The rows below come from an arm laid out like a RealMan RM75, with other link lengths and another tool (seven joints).
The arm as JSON. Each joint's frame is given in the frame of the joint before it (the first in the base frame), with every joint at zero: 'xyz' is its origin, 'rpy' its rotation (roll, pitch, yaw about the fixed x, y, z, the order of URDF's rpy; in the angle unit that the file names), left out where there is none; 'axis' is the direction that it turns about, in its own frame. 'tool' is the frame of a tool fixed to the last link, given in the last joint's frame.
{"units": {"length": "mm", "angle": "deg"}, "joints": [
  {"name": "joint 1", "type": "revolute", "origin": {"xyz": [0.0, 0.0, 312.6]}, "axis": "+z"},
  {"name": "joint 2", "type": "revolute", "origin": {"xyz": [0.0, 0.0, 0.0]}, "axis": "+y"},
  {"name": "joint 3", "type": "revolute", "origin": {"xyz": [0.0, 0.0, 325.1]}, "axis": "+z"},
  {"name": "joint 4", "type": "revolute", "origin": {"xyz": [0.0, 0.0, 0.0]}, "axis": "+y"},
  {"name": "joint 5", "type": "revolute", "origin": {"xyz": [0.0, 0.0, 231.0]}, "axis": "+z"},
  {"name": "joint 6", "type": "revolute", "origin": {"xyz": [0.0, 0.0, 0.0]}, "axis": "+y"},
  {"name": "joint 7", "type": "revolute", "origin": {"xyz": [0.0, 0.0, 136.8]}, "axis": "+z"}
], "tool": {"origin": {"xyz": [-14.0, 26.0, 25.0], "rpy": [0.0, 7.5, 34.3]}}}
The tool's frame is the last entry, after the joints.
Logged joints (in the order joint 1, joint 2, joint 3, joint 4, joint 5, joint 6, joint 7), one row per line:
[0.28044 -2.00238 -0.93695 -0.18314 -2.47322 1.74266 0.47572]
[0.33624 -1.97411 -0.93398 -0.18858 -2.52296 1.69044 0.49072]
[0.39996 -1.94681 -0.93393 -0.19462 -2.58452 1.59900 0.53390]
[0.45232 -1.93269 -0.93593 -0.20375 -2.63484 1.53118 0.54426]
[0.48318 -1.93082 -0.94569 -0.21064 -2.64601 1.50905 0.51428]
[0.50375 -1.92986 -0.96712 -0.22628 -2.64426 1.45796 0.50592]
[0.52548 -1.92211 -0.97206 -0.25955 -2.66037 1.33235 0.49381]
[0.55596 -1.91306 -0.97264 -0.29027 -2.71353 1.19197 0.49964]
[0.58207 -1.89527 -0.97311 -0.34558 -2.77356 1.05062 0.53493]
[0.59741 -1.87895 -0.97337 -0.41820 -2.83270 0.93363 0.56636]
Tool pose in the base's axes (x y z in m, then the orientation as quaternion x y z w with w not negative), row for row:
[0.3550 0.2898 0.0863 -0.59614 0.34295 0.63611 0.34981]
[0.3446 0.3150 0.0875 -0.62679 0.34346 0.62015 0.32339]
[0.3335 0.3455 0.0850 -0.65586 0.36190 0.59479 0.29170]
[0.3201 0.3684 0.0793 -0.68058 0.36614 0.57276 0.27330]
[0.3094 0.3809 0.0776 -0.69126 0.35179 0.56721 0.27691]
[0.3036 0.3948 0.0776 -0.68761 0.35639 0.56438 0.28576]
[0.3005 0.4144 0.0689 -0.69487 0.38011 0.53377 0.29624]
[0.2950 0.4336 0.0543 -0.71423 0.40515 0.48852 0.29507]
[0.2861 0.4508 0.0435 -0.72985 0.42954 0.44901 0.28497]
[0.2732 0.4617 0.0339 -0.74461 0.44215 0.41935 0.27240]
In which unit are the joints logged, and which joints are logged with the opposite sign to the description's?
The joints are logged in radians. Opposite sign: joint 2, joint 3, joint 4, joint 6.
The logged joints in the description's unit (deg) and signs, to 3 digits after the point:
[16.068 114.728 53.683 10.493 -141.705 -99.847 27.257]
[19.265 113.108 53.513 10.805 -144.555 -96.855 28.116]
[22.916 111.544 53.510 11.151 -148.082 -91.616 30.590]
[25.916 110.735 53.625 11.674 -150.965 -87.730 31.184]
[27.684 110.628 54.184 12.069 -151.605 -86.462 29.466]
[28.863 110.573 55.412 12.965 -151.505 -83.535 28.987]
[30.108 110.129 55.695 14.871 -152.428 -76.338 28.293]
[31.854 109.610 55.728 16.631 -155.474 -68.295 28.627]
[33.350 108.591 55.755 19.800 -158.913 -60.196 30.649]
[34.229 107.656 55.770 23.961 -162.302 -53.493 32.450]

